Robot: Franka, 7 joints.
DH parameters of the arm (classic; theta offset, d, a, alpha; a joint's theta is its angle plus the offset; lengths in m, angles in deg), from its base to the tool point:
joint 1: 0 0.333 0 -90
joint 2: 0 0 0 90
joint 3: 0 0.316 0.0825 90
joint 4: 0 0 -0.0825 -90
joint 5: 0 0.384 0 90
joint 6: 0 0 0.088 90
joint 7: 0 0.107 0 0
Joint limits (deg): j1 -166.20..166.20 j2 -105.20..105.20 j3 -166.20..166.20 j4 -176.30..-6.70 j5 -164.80..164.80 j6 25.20..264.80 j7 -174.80..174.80
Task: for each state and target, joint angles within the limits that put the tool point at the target. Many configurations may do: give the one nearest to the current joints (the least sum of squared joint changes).
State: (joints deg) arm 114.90 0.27 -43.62 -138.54 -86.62 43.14 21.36
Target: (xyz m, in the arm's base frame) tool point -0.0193 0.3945 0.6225
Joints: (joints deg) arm 133.42 -15.09 -17.64 -122.42 -92.03 36.80 21.36
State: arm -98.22 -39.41 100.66 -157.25 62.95 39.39 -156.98
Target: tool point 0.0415 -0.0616 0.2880
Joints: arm -116.00 -59.35 80.43 -175.45 12.67 43.92 -156.98
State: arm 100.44 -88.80 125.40 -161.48 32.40 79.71 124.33
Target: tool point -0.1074 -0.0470 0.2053
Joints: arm 120.47 -69.07 115.03 -162.47 23.10 48.38 124.33
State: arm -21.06 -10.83 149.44 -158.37 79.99 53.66 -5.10
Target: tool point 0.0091 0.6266 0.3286
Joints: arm -56.22 -33.43 128.52 -107.05 99.72 81.66 -5.10
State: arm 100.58 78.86 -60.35 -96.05 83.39 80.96 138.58
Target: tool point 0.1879 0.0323 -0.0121
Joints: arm 96.48 87.09 -46.76 -142.72 69.58 71.71 138.58
